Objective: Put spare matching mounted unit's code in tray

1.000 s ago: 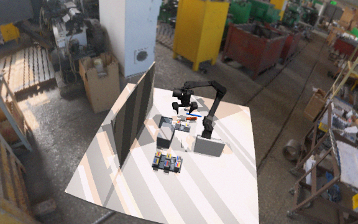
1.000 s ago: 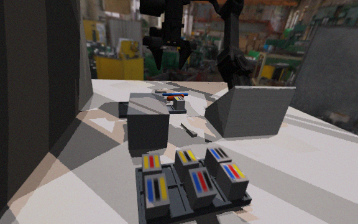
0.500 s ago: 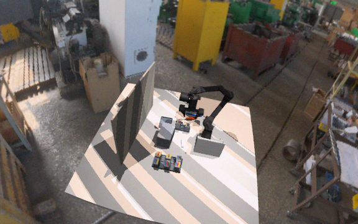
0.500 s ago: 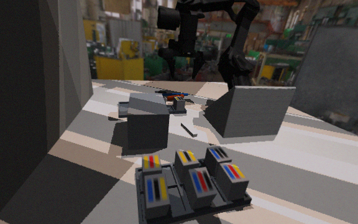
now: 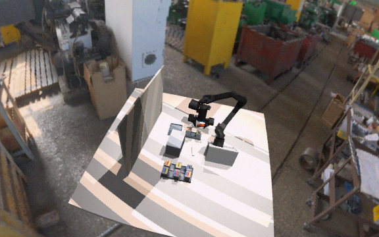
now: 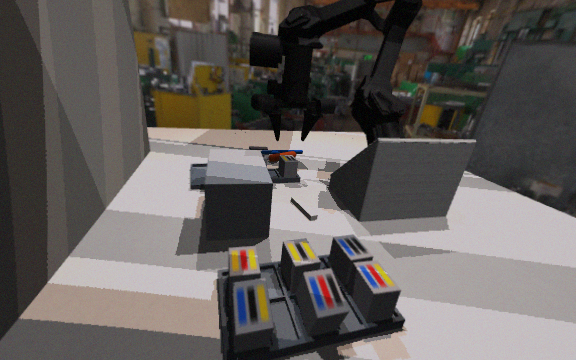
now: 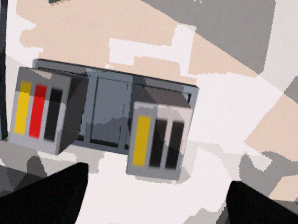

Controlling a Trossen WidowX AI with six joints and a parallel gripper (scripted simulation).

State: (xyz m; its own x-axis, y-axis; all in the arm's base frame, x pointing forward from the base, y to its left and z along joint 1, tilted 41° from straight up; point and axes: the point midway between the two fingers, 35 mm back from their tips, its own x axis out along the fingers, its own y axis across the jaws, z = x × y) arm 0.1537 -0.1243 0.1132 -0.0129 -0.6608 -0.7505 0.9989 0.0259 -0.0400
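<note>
The grey block is 6 cm below my gripper tip. Round my gripper tip: dark tray 18 cm ahead, 9 cm below, 2 cm to the right; grey box 17 cm to the left, 14 cm ahead, 5 cm below; grey bar 16 cm to the left, 9 cm below, 1 cm ahead.
</note>
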